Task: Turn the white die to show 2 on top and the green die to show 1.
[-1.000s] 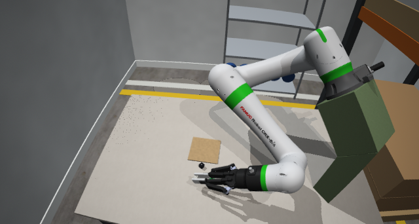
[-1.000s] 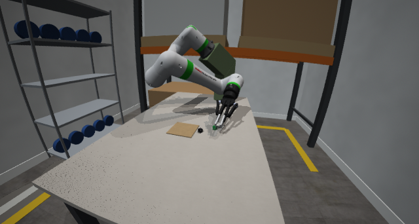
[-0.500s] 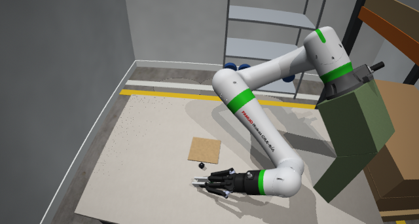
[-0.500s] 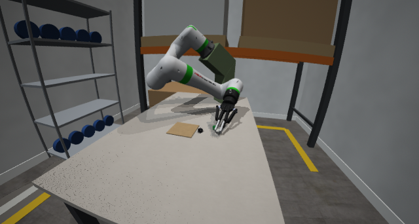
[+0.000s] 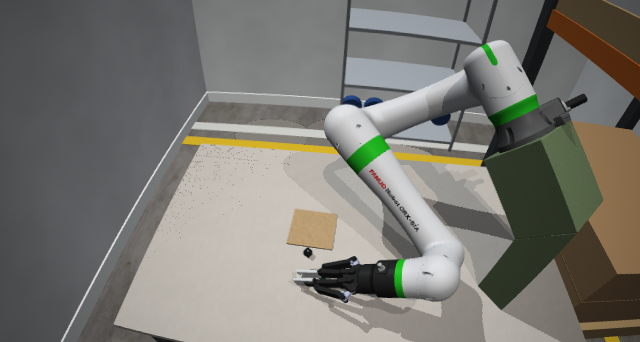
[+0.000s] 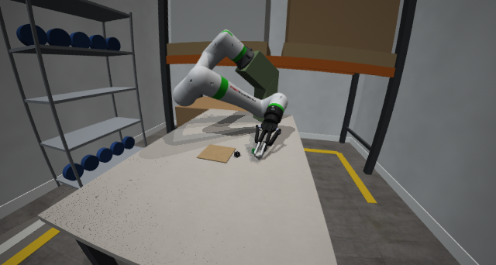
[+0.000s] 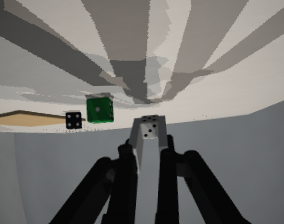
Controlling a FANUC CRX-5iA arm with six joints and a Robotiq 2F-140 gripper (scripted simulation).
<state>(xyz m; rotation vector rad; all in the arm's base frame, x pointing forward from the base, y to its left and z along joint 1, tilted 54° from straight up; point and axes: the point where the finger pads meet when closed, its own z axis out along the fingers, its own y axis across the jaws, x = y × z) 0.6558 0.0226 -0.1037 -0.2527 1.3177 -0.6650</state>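
The white die is 2 cm ahead of my hand, 1 cm to the right of it and 2 cm below it. Round my hand: mat (3 cm behind, 20 cm to the right, 4 cm below); black die (1 cm behind, 10 cm to the right, 3 cm below); green die (5 cm behind, 2 cm to the right, 3 cm below).
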